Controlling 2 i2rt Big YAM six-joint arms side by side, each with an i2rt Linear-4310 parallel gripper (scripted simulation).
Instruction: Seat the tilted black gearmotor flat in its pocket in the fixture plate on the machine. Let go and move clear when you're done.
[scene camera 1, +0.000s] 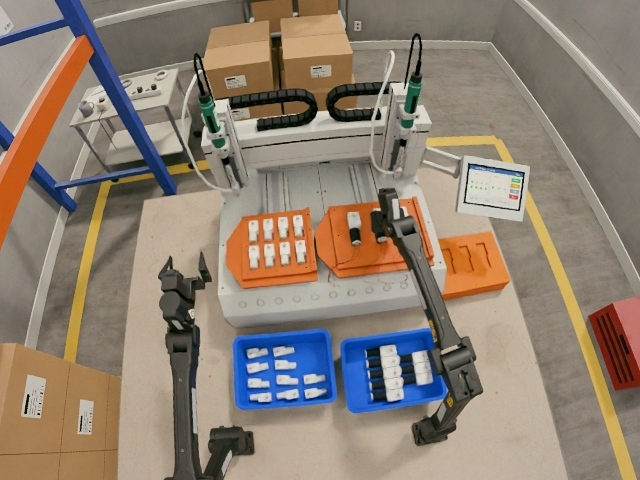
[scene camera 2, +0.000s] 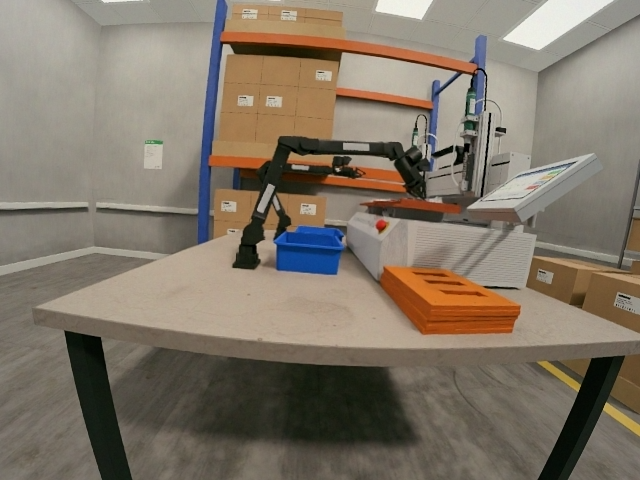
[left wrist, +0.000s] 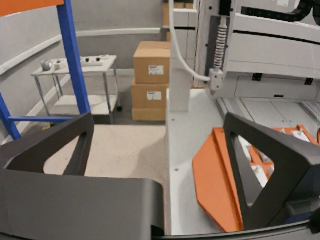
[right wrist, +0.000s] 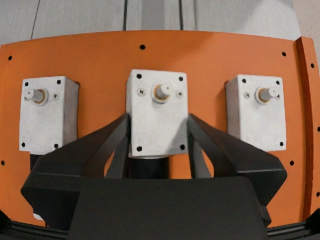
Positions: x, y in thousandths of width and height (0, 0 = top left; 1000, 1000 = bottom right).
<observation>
In view: my left gripper (left wrist: 495, 498), my right gripper (right wrist: 495, 502), a gearmotor (right wrist: 152, 481), a gearmotor (right wrist: 495, 515), a gearmotor (right wrist: 789, 481) and a touch screen (scene camera 2: 829, 399).
The touch screen shows as well in scene camera 1 (scene camera 1: 766, 393).
</observation>
